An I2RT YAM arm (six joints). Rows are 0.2 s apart.
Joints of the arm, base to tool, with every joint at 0 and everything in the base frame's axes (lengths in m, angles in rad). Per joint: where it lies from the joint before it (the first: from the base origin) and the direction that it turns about. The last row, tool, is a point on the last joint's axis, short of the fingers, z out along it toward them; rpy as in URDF.
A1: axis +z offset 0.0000 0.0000 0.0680
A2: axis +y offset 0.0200 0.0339 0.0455
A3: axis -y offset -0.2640 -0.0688 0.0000
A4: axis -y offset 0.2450 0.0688 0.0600
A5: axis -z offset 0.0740 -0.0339 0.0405
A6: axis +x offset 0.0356 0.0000 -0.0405
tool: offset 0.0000 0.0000 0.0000 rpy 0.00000 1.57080 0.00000
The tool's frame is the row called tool.
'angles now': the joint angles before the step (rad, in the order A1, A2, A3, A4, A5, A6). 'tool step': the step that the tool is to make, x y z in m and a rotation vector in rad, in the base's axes. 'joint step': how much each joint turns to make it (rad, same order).
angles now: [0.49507, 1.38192, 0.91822, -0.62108, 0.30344, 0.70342]
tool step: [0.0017, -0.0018, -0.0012, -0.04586, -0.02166, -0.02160]
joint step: [-0.00216, 0.00565, -0.00250, 0.00769, 0.05386, -0.00682]
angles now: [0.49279, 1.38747, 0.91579, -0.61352, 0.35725, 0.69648]
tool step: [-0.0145, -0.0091, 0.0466, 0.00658, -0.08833, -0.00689]
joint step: [-0.00006, -0.12255, 0.07540, -0.11219, 0.03452, -0.01315]
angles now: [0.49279, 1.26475, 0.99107, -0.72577, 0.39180, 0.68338]
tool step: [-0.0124, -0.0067, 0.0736, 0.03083, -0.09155, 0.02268]
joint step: [-0.00019, -0.06135, 0.22799, -0.18252, -0.00029, -0.03028]
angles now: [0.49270, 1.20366, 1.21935, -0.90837, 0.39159, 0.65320]
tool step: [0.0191, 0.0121, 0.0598, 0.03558, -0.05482, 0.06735]
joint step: [0.00007, 0.12572, 0.31356, -0.10458, -0.04843, -0.05037]
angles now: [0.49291, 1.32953, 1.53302, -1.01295, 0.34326, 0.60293]
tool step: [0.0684, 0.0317, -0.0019, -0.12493, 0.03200, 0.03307]
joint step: [-0.00907, 0.29422, 0.26834, -0.02473, 0.04239, -0.10187]
